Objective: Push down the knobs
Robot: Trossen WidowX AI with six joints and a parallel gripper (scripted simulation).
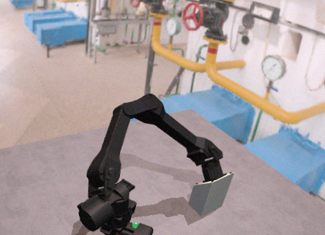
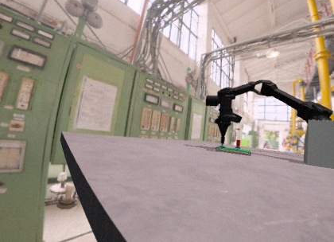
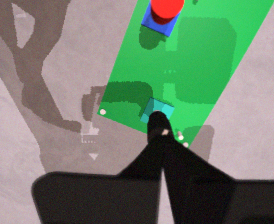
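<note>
Now: gripper tip 1 cm above the black knob. Round my gripper tip: red knob: 7 cm behind, 4 cm to the right, 3 cm below.
</note>
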